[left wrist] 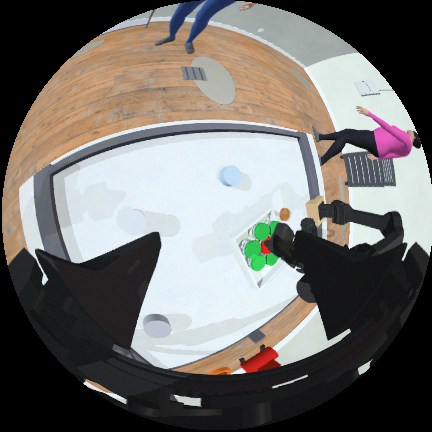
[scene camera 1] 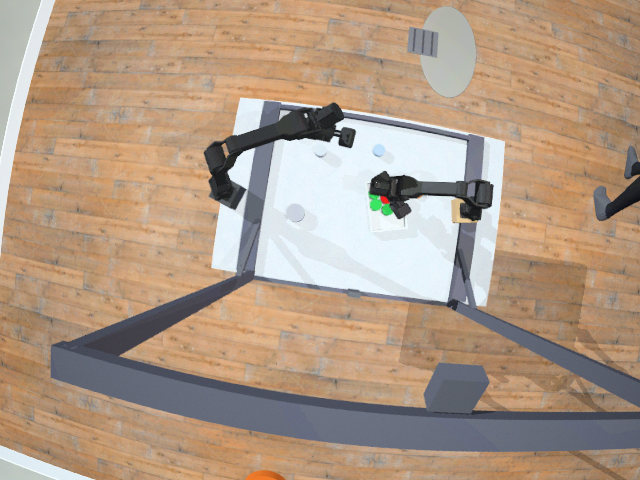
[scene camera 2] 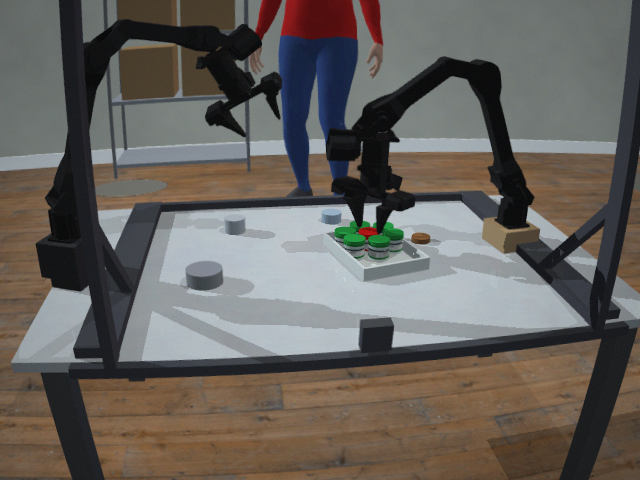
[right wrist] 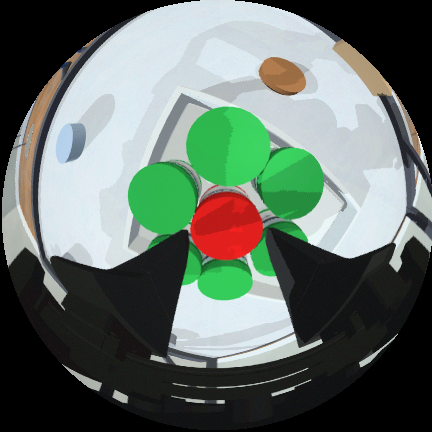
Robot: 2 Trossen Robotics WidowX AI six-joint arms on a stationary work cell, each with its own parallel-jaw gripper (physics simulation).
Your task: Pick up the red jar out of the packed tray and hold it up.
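Pixels of known places: left gripper, fingertip midpoint: (left wrist: 229, 238) (scene camera 1: 340, 137) (scene camera 2: 262, 127); right gripper, fingertip midpoint: (scene camera 1: 386, 197) (scene camera 2: 369, 230) (right wrist: 227, 235); left arm's base, origin of the base link: (scene camera 1: 224, 190) (scene camera 2: 67, 236); right arm's base, origin of the base link: (left wrist: 321, 210) (scene camera 1: 467, 210) (scene camera 2: 511, 223).
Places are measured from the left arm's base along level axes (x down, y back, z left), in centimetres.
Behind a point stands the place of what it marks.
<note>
The red jar (scene camera 1: 384, 200) {x 4.7, y -57.7, z 27.4 cm} (scene camera 2: 368, 232) {x 4.7, y -58.0, z 28.0 cm} (left wrist: 266, 245) (right wrist: 226, 226) {x 4.7, y -58.2, z 29.2 cm} stands upright in the white tray (scene camera 1: 388, 230) {x 6.7, y -65.1, z 17.7 cm} (scene camera 2: 395, 268) {x 7.9, y -65.1, z 17.6 cm} (right wrist: 161, 134) {x 7.3, y -57.1, z 36.7 cm}, with several green-lidded jars (scene camera 1: 375, 204) {x 4.7, y -55.2, z 24.1 cm} (scene camera 2: 378, 246) {x 5.5, y -60.9, z 22.7 cm} (left wrist: 252, 249) {x 4.7, y -52.3, z 28.2 cm} (right wrist: 228, 146) {x 4.7, y -60.6, z 33.4 cm} packed around it. My right gripper (scene camera 2: 370, 229) {x 4.5, y -58.0, z 28.7 cm} (right wrist: 227, 235) {x 4.5, y -58.0, z 28.7 cm} is partly open and points down over the red jar. Its fingertips appear one on each side of the red lid, at about lid height, and it holds nothing. The fingers partly hide two green jars in the right wrist view. My left gripper (scene camera 2: 261, 126) {x -15.9, y -31.9, z 35.2 cm} (left wrist: 229, 238) {x -15.9, y -31.9, z 35.2 cm} is wide open and empty, high above the table and away from the tray.
A blue cylinder (scene camera 1: 378, 149) {x 7.2, y -45.9, z 45.9 cm} (scene camera 2: 331, 216) {x 7.5, y -46.7, z 43.5 cm} (right wrist: 71, 143) {x 7.2, y -47.9, z 44.2 cm}, a small grey cylinder (scene camera 1: 320, 150) {x 6.1, y -25.1, z 33.4 cm} (scene camera 2: 234, 224) {x 6.9, y -25.7, z 31.3 cm} and a larger grey cylinder (scene camera 1: 295, 212) {x 6.6, y -28.4, z 6.0 cm} (scene camera 2: 204, 274) {x 6.6, y -29.5, z 3.4 cm} stand on the table. A brown disc (scene camera 2: 420, 238) {x 8.4, y -69.2, z 36.4 cm} (right wrist: 282, 76) {x 8.4, y -68.7, z 37.6 cm} lies near the tray. A tan block (scene camera 2: 510, 235) {x 5.2, y -90.1, z 35.1 cm} is under the right arm's base.
</note>
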